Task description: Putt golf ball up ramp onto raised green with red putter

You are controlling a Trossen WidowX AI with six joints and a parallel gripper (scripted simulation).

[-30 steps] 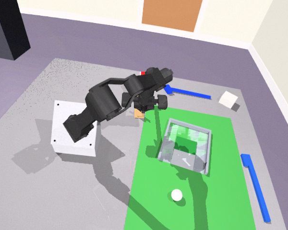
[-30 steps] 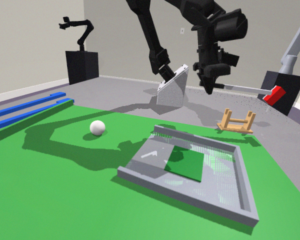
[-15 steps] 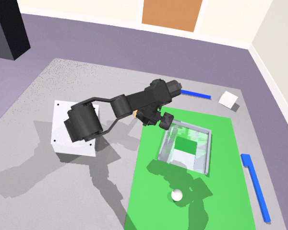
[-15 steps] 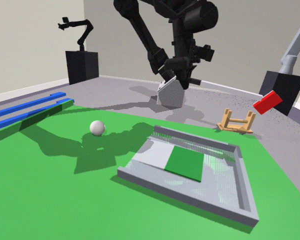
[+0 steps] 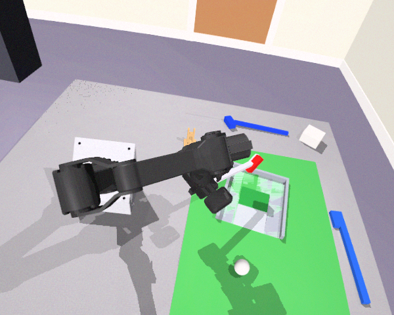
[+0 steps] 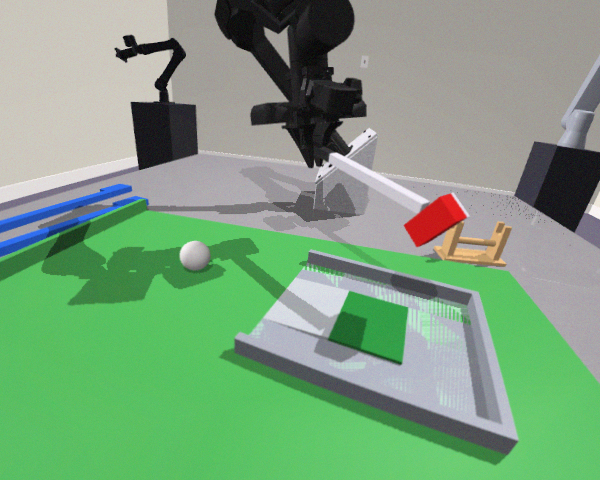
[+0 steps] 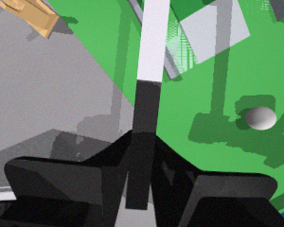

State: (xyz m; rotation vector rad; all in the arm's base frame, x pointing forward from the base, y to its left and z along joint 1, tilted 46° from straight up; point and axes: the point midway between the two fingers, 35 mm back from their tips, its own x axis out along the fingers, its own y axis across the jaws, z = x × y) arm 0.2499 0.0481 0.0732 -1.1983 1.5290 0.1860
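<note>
Now: the red putter 80 mm ahead of my gripper tip, 90 mm to the left of it and 10 mm above it. Also, from my gripper tip: mat (220 mm ahead, 10 mm to the left, 140 mm below); then white golf ball (160 mm ahead, 130 mm to the right, 120 mm below); then white cube (440 mm ahead, 530 mm to the left, 120 mm below).
</note>
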